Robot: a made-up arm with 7 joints. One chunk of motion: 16 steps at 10 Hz.
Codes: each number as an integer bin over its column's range. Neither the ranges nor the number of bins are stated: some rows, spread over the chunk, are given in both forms.
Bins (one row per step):
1: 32 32 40 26 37 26 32
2: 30 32 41 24 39 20 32
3: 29 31 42 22 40 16 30
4: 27 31 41 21 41 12 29
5: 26 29 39 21 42 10 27
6: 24 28 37 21 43 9 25
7: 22 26 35 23 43 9 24
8: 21 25 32 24 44 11 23
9: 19 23 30 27 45 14 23
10: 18 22 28 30 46 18 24
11: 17 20 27 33 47 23 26
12: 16 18 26 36 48 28 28
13: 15 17 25 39 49 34 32
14: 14 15 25 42 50 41 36
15: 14 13 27 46 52 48 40
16: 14 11 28 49 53 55 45
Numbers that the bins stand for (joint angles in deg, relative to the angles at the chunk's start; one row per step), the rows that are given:
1: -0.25 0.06 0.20 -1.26 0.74 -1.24 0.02
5: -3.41 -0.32 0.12 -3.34 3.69 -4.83 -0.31
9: -7.10 -1.10 -0.62 -0.84 5.46 -3.93 -0.58
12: -8.68 -1.75 -0.95 2.89 7.22 -0.79 -0.25
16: -9.73 -2.66 -0.79 8.29 10.17 5.27 0.88
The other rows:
2: -1.30 0.06 0.28 -2.09 1.92 -2.58 0.02
3: -1.83 -0.06 0.36 -2.92 2.51 -3.48 -0.11
4: -2.88 -0.06 0.28 -3.34 3.10 -4.38 -0.18
6: -4.46 -0.45 -0.05 -3.34 4.28 -5.05 -0.45
7: -5.52 -0.71 -0.21 -2.51 4.28 -5.05 -0.51
8: -6.04 -0.84 -0.46 -2.09 4.87 -4.60 -0.58
10: -7.62 -1.23 -0.79 0.40 6.05 -3.03 -0.51
11: -8.15 -1.49 -0.87 1.65 6.64 -1.91 -0.38
13: -9.20 -1.88 -1.03 4.14 7.81 0.56 0.02
14: -9.73 -2.14 -1.03 5.39 8.40 2.13 0.28
15: -9.73 -2.40 -0.87 7.05 9.58 3.70 0.55

